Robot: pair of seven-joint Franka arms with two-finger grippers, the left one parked.
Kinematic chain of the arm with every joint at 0, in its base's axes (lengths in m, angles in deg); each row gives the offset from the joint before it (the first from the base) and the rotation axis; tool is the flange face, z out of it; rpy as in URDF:
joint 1: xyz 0 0 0.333 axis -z
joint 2: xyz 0 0 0 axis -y
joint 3: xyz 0 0 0.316 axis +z
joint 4: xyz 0.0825 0 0 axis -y
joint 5: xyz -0.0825 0 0.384 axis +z
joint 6: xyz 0 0 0 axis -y
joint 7: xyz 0.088 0 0 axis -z
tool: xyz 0 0 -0.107 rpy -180 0 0
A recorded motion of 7 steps. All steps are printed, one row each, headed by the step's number.
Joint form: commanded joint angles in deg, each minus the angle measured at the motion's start. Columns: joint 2, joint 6, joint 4, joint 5, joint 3, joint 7, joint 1.
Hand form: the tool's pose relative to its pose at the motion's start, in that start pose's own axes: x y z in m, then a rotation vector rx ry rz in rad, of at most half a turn. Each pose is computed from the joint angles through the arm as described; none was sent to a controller.
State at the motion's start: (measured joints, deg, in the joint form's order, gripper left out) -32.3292 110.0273 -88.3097 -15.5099 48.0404 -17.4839 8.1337
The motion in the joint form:
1: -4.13 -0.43 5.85 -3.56 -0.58 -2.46 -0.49
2: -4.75 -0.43 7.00 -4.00 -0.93 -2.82 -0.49
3: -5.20 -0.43 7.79 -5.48 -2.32 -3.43 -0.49
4: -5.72 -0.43 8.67 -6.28 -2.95 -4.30 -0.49
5: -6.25 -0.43 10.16 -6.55 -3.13 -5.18 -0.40
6: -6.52 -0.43 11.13 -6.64 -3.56 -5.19 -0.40
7: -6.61 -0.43 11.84 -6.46 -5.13 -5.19 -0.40
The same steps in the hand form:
1: 0.0074 0.0332 -0.0057 -0.0303 0.0300 -0.0268
2: 0.0071 0.0422 -0.0080 -0.0375 0.0378 -0.0230
3: 0.0011 0.0596 -0.0062 -0.0666 0.0265 -0.0162
4: -0.0013 0.0701 -0.0064 -0.0810 0.0251 -0.0208
5: -0.0016 0.0791 -0.0128 -0.0898 0.0394 -0.0240
6: -0.0031 0.0867 -0.0167 -0.0970 0.0472 -0.0125
7: -0.0103 0.1018 -0.0174 -0.1073 0.0444 0.0147

